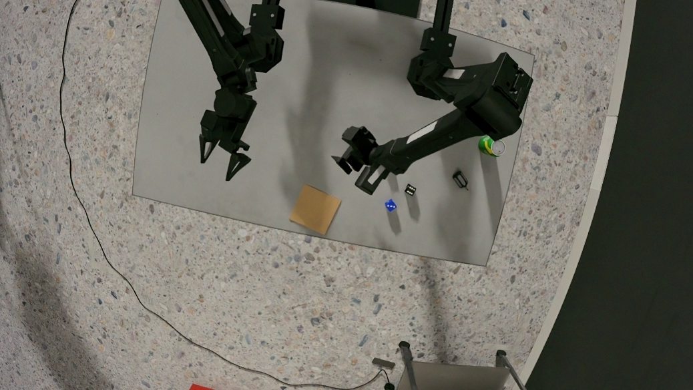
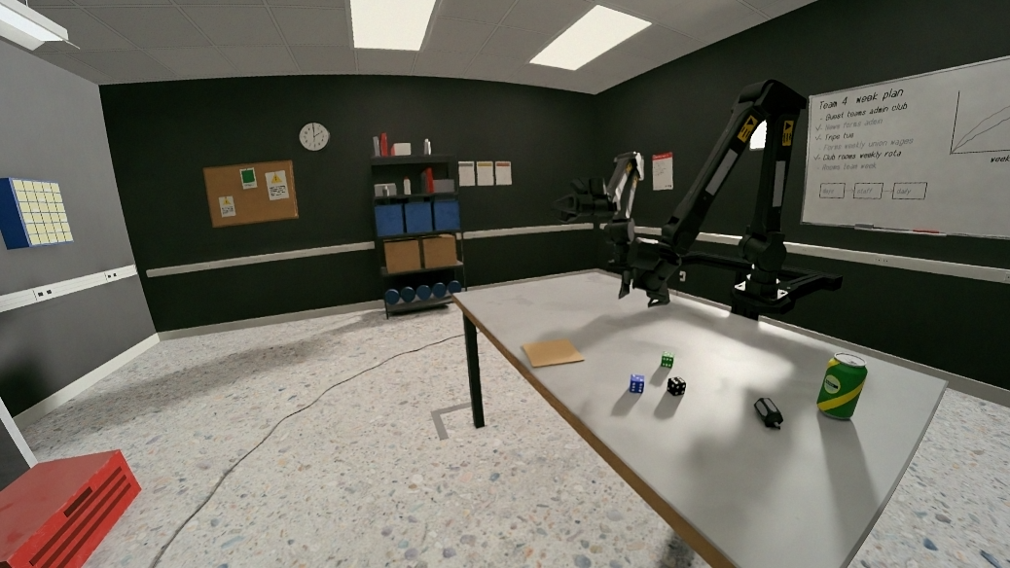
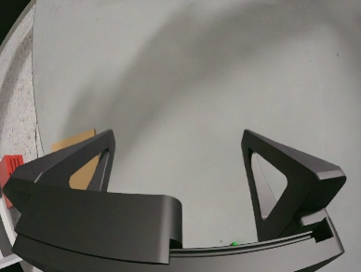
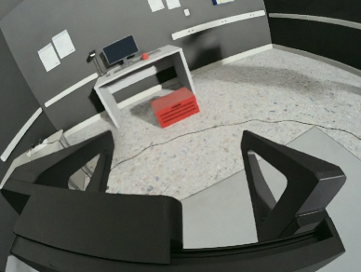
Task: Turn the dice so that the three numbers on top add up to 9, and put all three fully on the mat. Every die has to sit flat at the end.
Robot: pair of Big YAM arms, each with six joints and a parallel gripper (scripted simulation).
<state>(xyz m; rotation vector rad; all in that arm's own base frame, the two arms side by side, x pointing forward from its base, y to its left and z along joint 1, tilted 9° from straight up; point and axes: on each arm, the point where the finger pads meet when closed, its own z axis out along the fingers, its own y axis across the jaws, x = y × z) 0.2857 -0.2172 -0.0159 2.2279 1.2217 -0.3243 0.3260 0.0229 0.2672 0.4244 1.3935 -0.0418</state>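
My left gripper is now 30 mm short of the green die, 160 mm to the right of it and 110 mm above it. From my left hand the other things lie so: black die 120 mm ahead, 260 mm to the left, 110 mm below; then blue die 180 mm ahead, 200 mm to the left, 110 mm below; then brown square mat 250 mm ahead, 60 mm to the right, 130 mm below.
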